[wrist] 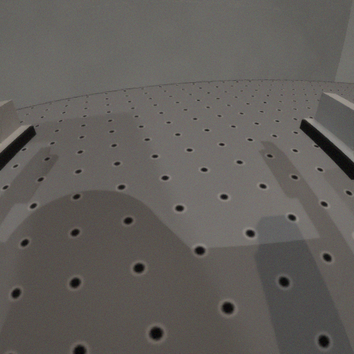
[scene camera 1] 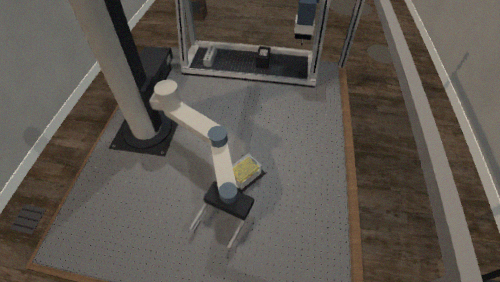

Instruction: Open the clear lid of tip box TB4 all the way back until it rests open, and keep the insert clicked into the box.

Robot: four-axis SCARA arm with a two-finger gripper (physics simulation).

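Where they show: gripper, fingertip midpoint: [scene camera 1: 209,238]; arm's base, link origin: [scene camera 1: 148,130].
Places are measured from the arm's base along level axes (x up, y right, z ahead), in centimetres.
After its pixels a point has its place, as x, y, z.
Note:
A tip box [scene camera 1: 246,170] {9.0, 21.4, 55.4} with a yellow top face and a pale, clear-looking rim stands on the perforated deck in the scene view, on a dark base. The arm's forearm hides its left side. I cannot make out its label, the angle of its clear lid, or how the insert sits. The box does not show in the wrist view. My gripper [scene camera 1: 210,238] {5.5, 51.4, 46.0} [wrist: 165,105] is open, with its two long fingers wide apart and no object between them. In the scene view it is in front of the box, to its lower left, apart from it.
The grey perforated deck [scene camera 1: 300,220] {1.3, 37.1, 80.1} [wrist: 210,220] has a wooden edge [scene camera 1: 353,200] {0.0, 24.3, 102.9}. At the back, a white-framed tray [scene camera 1: 250,77] {3.7, -45.0, 47.1} holds a white block [scene camera 1: 209,56] {10.7, -52.3, 21.3} and a dark box [scene camera 1: 263,58] {13.0, -51.9, 53.6}. The arm's thick column [scene camera 1: 112,75] {42.6, 7.5, 0.6} stands at the left.

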